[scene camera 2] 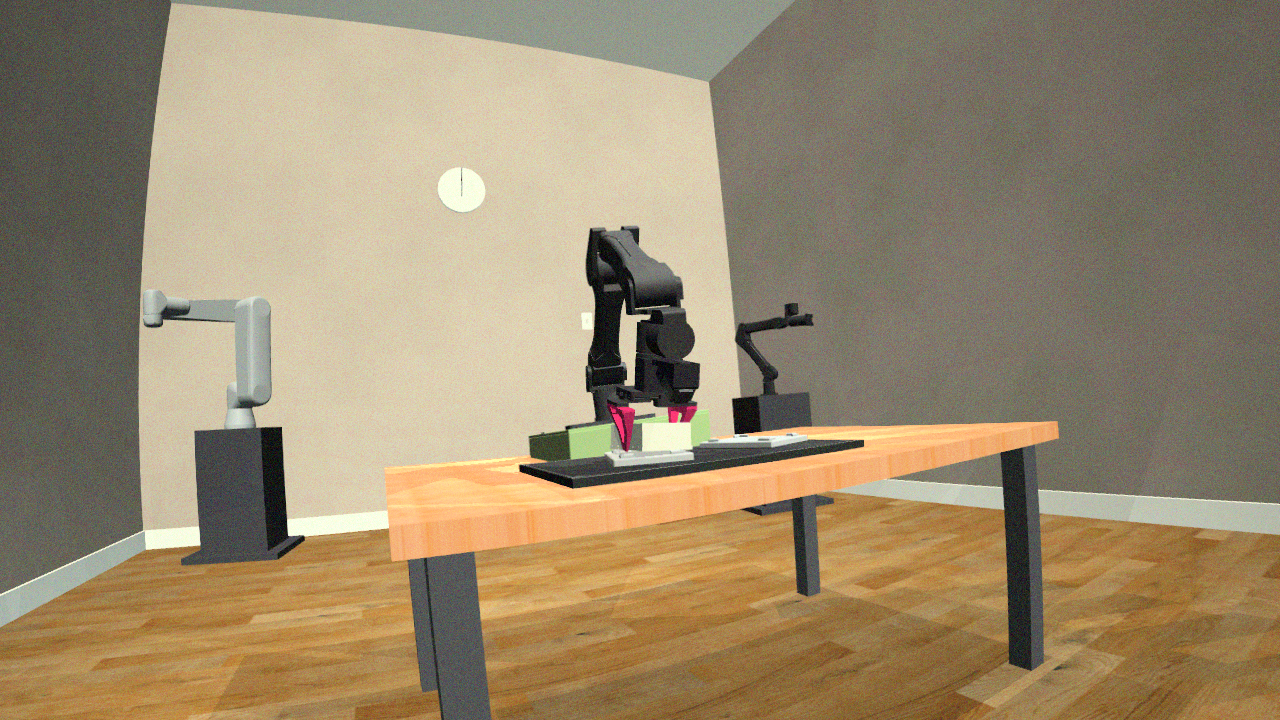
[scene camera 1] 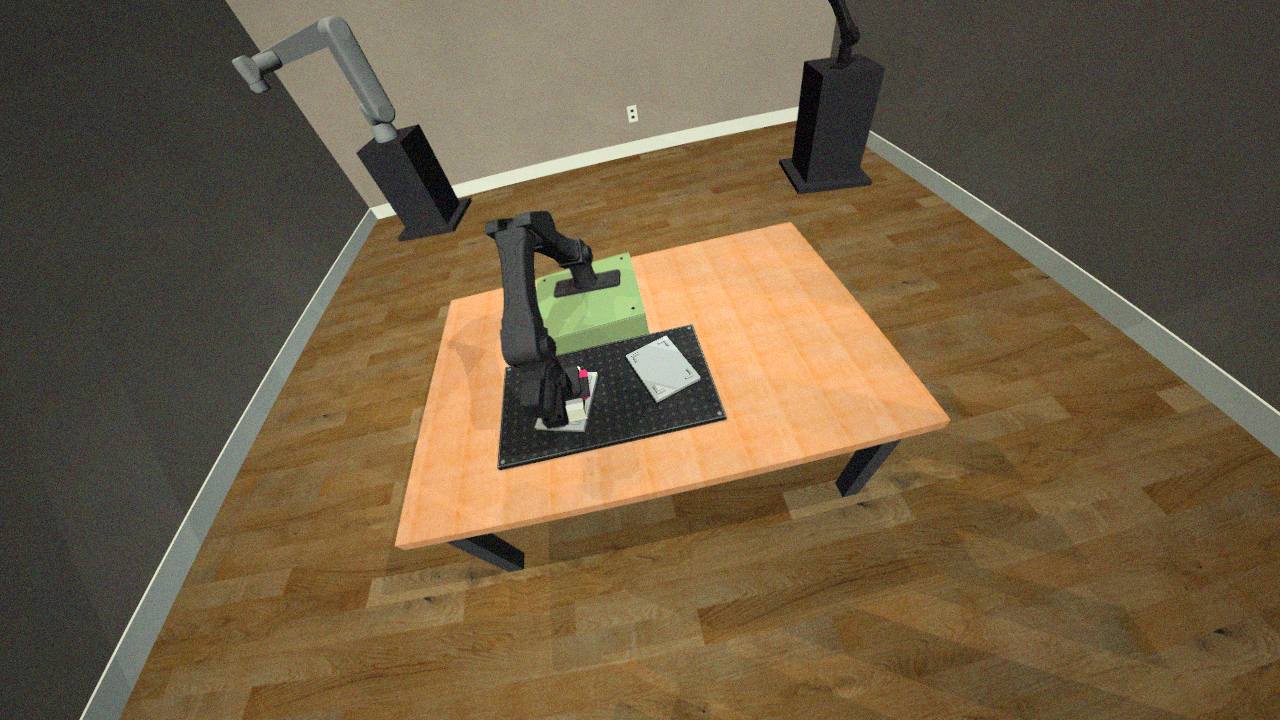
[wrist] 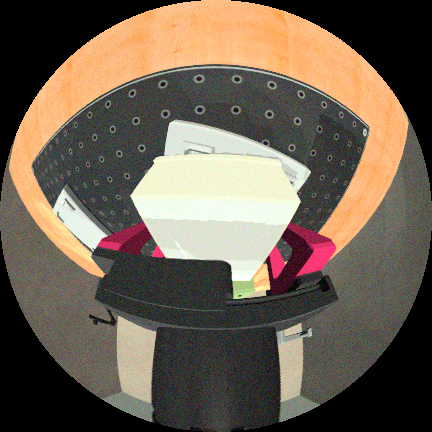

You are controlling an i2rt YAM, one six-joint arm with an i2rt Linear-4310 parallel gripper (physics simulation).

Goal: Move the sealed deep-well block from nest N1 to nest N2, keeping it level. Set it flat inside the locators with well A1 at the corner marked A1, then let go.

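Frame: origin at the arm's base, x right, y ahead, z up, level; millimetres.
Where they show: gripper, between the fingertips: (scene camera 1: 568, 400); arm's base, origin of its link: (scene camera 1: 587, 284).
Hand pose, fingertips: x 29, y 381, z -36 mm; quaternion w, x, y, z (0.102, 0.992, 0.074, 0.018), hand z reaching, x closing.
Observation:
Each offset is from my fingertips to the top centre of the thing. Level surfaces: height alone.
The sealed deep-well block, cream-white, @(dx -1, dy -4, dz +44 mm) (scene camera 1: 575, 411) (scene camera 2: 665, 436) (wrist: 215, 210) is between my gripper's pink fingers. My gripper (scene camera 1: 569, 402) (scene camera 2: 656, 434) (wrist: 216, 215) is shut on it and holds it low over one pale nest plate @(dx +6, dy -10, dz +0 mm) (scene camera 1: 572, 427) (scene camera 2: 648, 458) (wrist: 187, 132). The block looks about level in scene camera 2, with a small gap under it. In the wrist view the nest looks turned relative to the block. The other nest plate @(dx -228, dy -81, dz +0 mm) (scene camera 1: 662, 367) (scene camera 2: 753, 440) (wrist: 81, 222) bears no block. The block hides much of the near nest; N1, N2 and A1 marks are unreadable.
Both nests stand on a black perforated board @(dx -82, dy -35, dz -17 mm) (scene camera 1: 617, 420) (scene camera 2: 572, 479) (wrist: 217, 92) on the wooden table @(dz -31 mm) (scene camera 1: 787, 358) (scene camera 2: 716, 483). The green base block (scene camera 1: 613, 308) (scene camera 2: 586, 443) of my arm is behind the board. Two other arms stand on pedestals (scene camera 1: 407, 179) (scene camera 1: 836, 120) away from the table.

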